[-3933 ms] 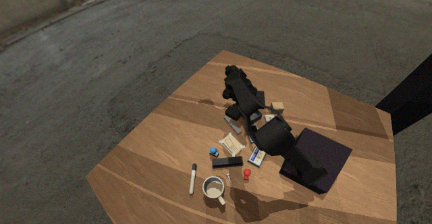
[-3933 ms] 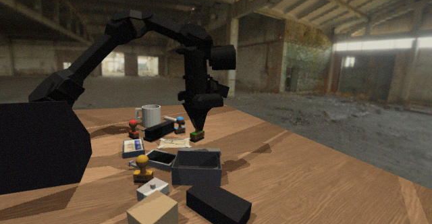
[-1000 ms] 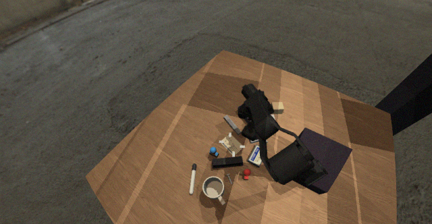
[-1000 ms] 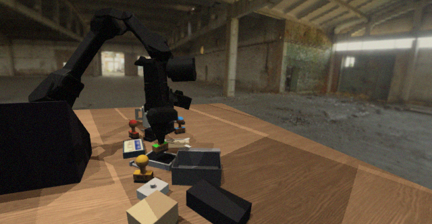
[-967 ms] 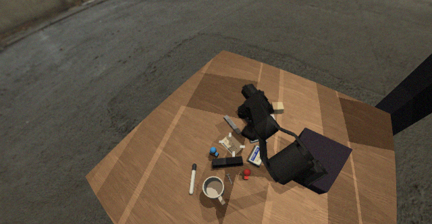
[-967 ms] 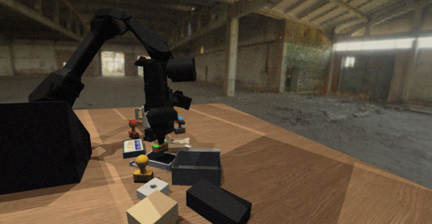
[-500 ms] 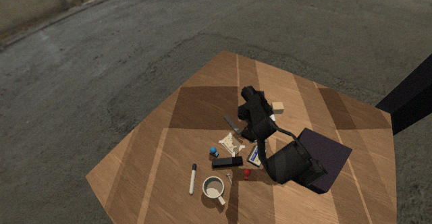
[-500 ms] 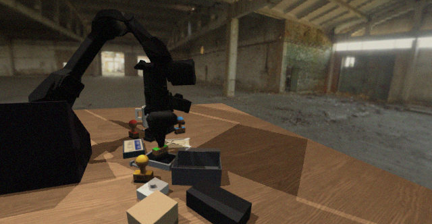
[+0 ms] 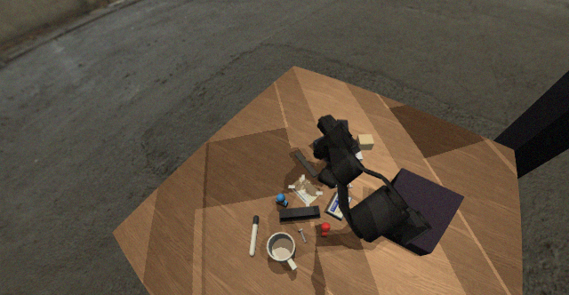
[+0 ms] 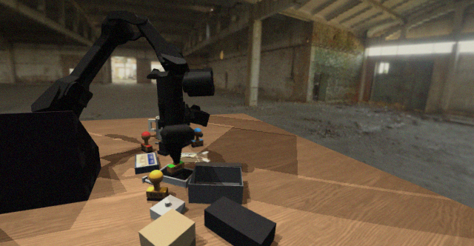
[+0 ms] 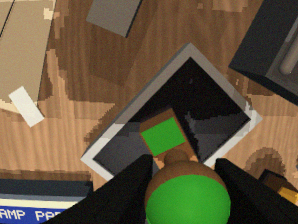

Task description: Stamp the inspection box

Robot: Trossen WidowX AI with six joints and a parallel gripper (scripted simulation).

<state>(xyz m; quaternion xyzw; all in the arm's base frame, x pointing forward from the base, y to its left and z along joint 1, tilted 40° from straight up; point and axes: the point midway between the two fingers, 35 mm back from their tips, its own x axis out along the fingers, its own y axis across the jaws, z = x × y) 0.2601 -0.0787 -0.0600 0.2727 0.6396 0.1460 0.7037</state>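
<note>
My gripper tip is 10 mm above the green-knobbed stamp. The rest, counted from my gripper tip: grey box: 100 mm to the right, 60 mm ahead, 30 mm below; yellow stamp: 60 mm to the right, 60 mm behind, 30 mm below; ink pad: 40 mm below.
</note>
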